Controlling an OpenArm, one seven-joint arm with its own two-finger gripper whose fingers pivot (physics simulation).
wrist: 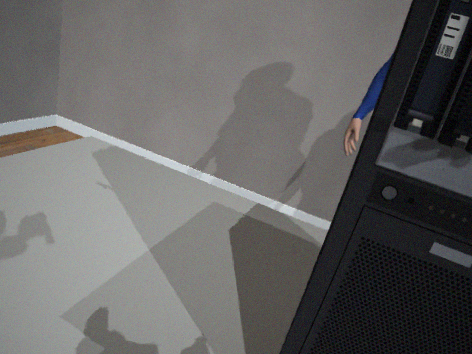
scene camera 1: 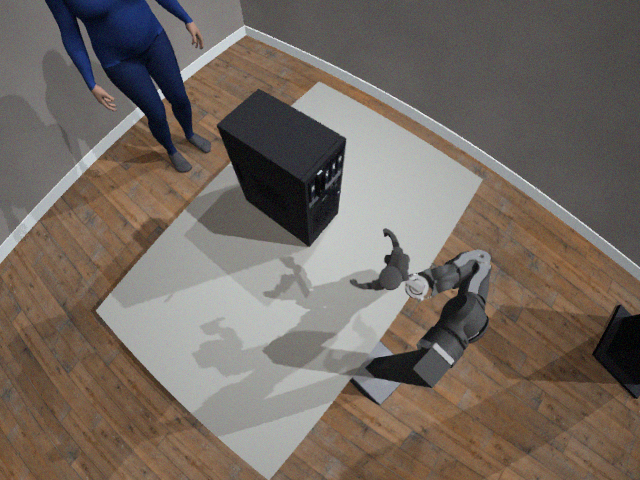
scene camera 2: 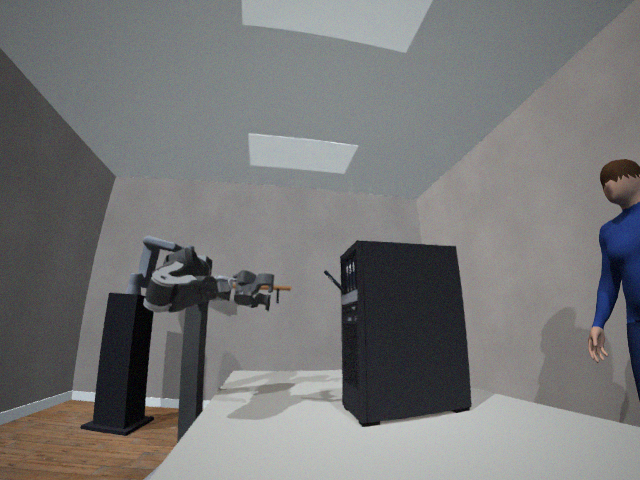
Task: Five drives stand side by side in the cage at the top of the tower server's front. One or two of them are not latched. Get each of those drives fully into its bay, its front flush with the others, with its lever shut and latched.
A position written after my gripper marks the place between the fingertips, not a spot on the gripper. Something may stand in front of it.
Observation:
In view: my gripper (scene camera 1: 367, 255), a black tower server (scene camera 2: 404, 346) and an arm post (scene camera 2: 194, 337).
My gripper is seen too in scene camera 2 (scene camera 2: 271, 294). The black tower server also shows in the wrist view (wrist: 387, 269) and in scene camera 1 (scene camera 1: 275, 150). The arm post also shows in scene camera 1 (scene camera 1: 424, 367).

